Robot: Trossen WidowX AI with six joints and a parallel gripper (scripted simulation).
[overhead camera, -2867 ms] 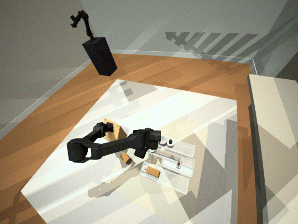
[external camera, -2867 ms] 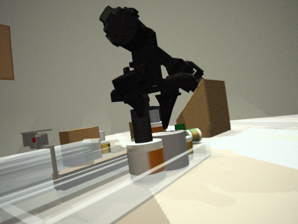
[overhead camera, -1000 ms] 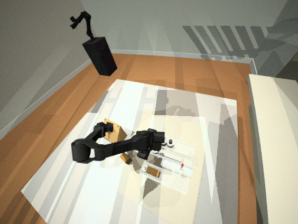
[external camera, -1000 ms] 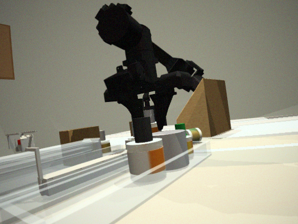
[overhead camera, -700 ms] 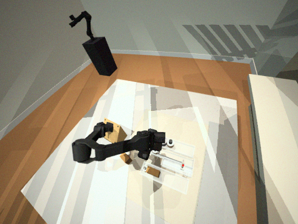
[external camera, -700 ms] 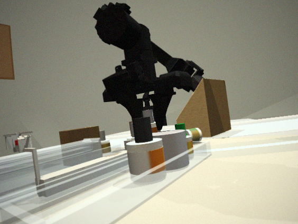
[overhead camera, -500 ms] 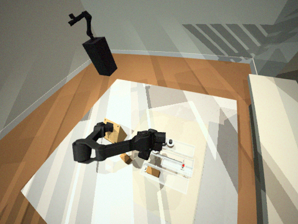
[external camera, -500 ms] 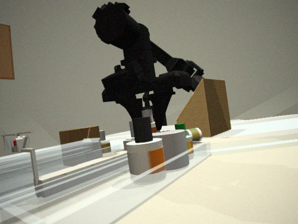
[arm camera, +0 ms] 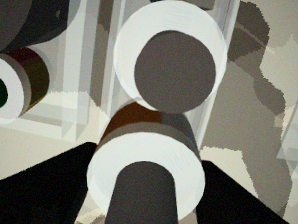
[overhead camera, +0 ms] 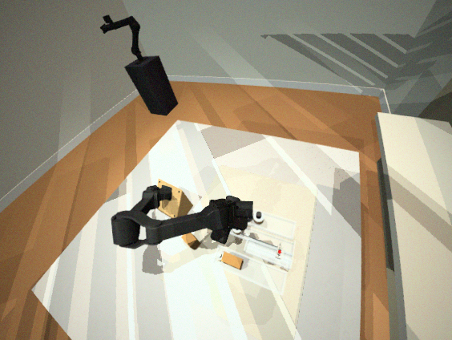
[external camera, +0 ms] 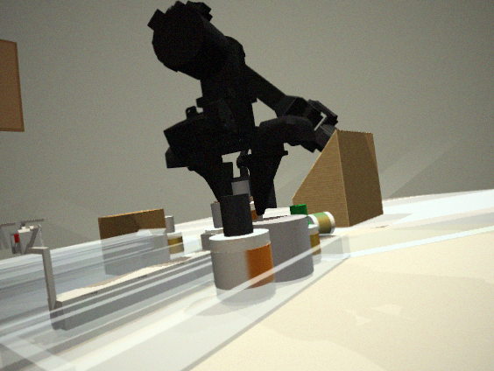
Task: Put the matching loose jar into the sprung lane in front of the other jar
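The grey cylinder lies 8 cm to the left of my gripper tip, 6 cm ahead of it and 2 cm below it. The rest, counted from my gripper tip: pusher plate: 15 cm ahead, 3 cm to the right; then clear sprung lane: 16 cm ahead, 3 cm below, 2 cm to the right; then brown block: 13 cm to the right, 7 cm ahead, 1 cm below.
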